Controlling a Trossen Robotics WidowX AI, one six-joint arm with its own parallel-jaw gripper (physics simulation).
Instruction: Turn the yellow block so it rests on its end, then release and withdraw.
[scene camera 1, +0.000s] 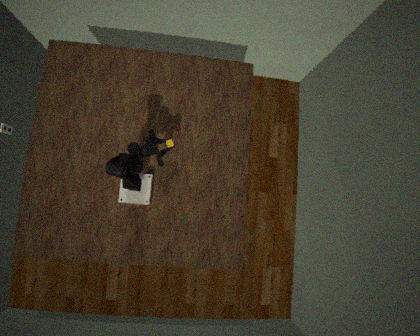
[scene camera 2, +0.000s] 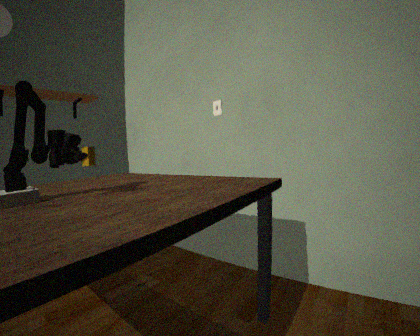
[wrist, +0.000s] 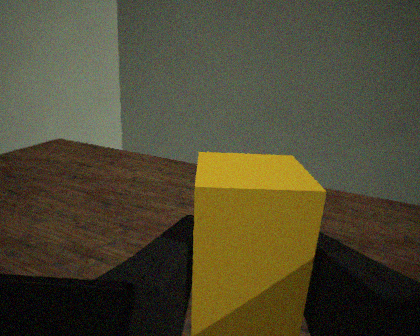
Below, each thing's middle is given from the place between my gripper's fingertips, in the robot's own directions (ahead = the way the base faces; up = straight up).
Labels:
I see the yellow block (wrist: 257, 217) 10 mm to the left of my hand.

